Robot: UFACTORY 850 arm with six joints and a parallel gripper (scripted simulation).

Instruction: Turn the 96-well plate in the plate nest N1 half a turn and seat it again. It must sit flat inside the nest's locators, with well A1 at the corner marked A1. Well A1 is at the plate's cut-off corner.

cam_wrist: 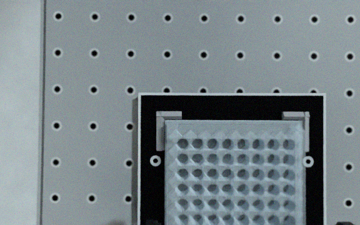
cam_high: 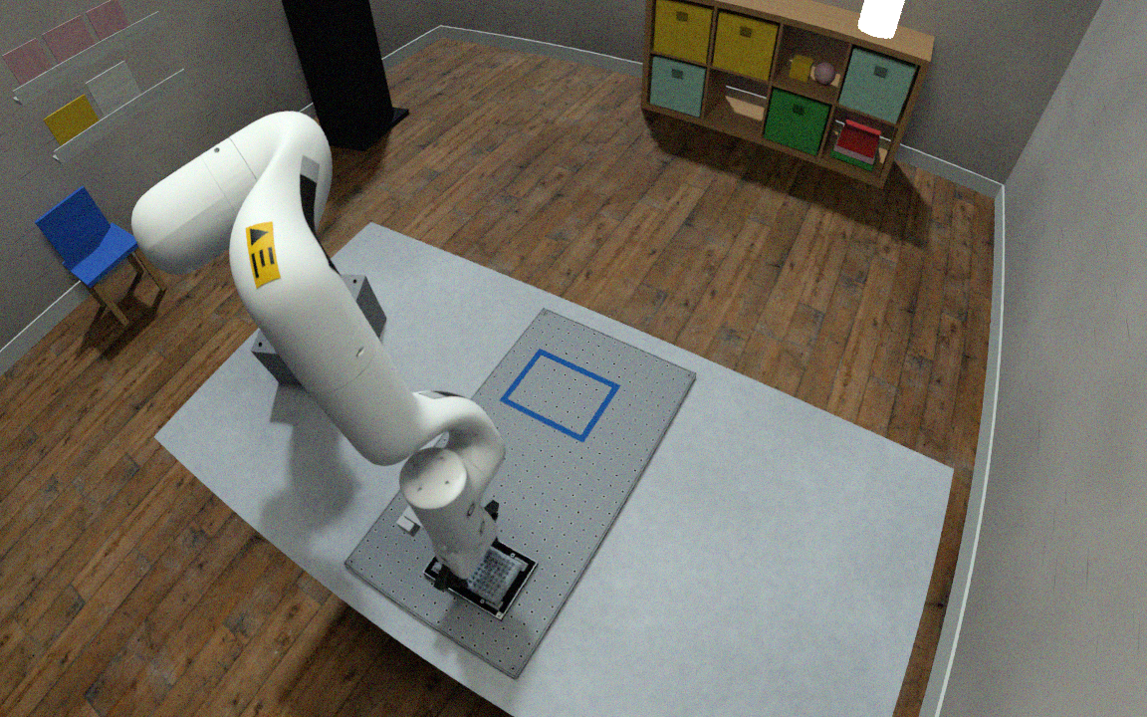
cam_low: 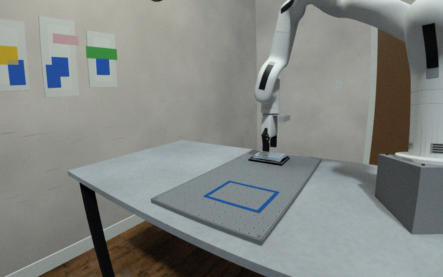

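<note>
Now: the 96-well plate 50 mm below my hand. From my hand the other things lie so: black plate nest N1 (60 mm below).
</note>
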